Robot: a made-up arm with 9 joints. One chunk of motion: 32 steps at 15 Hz.
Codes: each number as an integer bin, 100 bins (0 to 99) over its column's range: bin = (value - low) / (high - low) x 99, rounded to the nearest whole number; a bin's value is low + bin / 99 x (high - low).
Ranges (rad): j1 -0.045..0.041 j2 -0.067..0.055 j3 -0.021..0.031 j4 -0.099..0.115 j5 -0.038..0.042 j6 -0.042..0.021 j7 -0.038..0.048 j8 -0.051..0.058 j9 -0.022..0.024
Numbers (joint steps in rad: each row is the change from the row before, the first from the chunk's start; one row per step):
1: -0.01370 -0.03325 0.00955 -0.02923 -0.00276 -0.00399 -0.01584 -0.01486 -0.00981
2: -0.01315 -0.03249 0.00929 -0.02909 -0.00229 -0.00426 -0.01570 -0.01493 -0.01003
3: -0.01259 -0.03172 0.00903 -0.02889 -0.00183 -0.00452 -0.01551 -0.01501 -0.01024
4: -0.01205 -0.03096 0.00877 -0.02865 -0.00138 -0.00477 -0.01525 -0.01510 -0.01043
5: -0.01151 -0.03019 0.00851 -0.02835 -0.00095 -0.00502 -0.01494 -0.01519 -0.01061
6: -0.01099 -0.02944 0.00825 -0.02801 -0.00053 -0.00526 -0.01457 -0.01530 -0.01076
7: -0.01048 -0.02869 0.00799 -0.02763 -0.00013 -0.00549 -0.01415 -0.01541 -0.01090
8: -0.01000 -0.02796 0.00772 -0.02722 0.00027 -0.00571 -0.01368 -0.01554 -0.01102
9: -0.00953 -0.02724 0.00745 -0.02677 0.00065 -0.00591 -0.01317 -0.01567 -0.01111
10: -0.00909 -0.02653 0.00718 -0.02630 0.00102 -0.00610 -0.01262 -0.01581 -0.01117
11: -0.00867 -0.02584 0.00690 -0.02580 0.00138 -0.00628 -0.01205 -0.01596 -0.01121
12: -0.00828 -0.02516 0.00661 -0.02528 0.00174 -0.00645 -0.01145 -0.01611 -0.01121
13: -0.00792 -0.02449 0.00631 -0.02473 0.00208 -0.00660 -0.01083 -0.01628 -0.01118
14: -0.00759 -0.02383 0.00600 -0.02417 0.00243 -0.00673 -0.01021 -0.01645 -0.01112
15: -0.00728 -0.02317 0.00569 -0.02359 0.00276 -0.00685 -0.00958 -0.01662 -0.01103
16: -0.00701 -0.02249 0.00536 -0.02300 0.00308 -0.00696 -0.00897 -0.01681 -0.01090
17: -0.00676 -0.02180 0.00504 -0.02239 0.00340 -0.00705 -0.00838 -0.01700 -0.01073
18: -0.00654 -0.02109 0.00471 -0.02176 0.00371 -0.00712 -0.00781 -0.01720 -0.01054
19: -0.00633 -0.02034 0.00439 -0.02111 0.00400 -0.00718 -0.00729 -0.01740 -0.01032
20: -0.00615 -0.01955 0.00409 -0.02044 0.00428 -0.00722 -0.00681 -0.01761 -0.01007
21: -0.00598 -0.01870 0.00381 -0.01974 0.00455 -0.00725 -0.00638 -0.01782 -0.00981
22: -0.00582 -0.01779 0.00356 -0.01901 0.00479 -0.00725 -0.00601 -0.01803 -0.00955
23: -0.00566 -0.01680 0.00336 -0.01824 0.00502 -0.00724 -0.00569 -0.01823 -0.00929
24: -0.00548 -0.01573 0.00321 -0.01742 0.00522 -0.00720 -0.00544 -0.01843 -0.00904
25: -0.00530 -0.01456 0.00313 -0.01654 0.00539 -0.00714 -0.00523 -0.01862 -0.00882
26: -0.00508 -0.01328 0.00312 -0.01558 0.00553 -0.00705 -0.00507 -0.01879 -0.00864
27: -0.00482 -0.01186 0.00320 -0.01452 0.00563 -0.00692 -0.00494 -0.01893 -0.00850
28: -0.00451 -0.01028 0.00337 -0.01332 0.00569 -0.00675 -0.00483 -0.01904 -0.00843
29: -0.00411 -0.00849 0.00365 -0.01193 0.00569 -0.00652 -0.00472 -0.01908 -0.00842
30: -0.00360 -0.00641 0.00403 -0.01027 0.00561 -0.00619 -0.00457 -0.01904 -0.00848
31: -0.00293 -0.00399 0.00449 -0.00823 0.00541 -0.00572 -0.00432 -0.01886 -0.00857
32: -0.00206 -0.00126 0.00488 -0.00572 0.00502 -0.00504 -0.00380 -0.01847 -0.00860
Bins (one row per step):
1: 36 27 58 32 44 60 26 33 26
2: 37 28 58 32 44 59 26 33 26
3: 37 29 57 32 45 59 26 33 25
4: 38 29 57 33 45 59 26 33 25
5: 39 30 56 33 46 58 27 33 25
6: 39 30 56 33 46 58 27 32 24
7: 40 31 55 33 47 57 27 32 24
8: 40 32 55 33 47 57 28 32 24
9: 41 32 54 33 48 57 29 32 23
10: 41 33 54 34 48 56 29 32 23
11: 42 33 53 34 49 56 30 32 23
12: 42 34 53 34 49 56 31 32 23
13: 43 34 52 34 50 56 31 32 23
14: 43 35 51 35 50 55 32 31 23
15: 43 36 51 35 50 55 33 31 24
16: 44 36 50 35 51 55 33 31 24
17: 44 37 50 35 51 55 34 31 24
18: 44 37 49 36 52 55 35 31 25
19: 45 38 48 36 52 55 35 31 25
20: 45 39 48 36 52 55 36 30 26
21: 45 39 47 37 53 55 36 30 26
22: 45 40 47 37 53 55 37 30 27
23: 45 41 46 37 53 55 37 30 27
24: 45 42 46 38 53 55 37 30 28
25: 46 43 46 38 54 55 38 29 28
26: 46 44 46 39 54 55 38 29 29
27: 46 45 46 39 54 55 38 29 29
28: 47 46 46 40 54 55 38 29 29
29: 47 47 47 40 54 56 38 29 29
30: 48 49 48 41 54 56 38 29 29
31: 48 51 49 42 54 57 39 29 29
32: 49 53 49 43 53 58 39 30 29

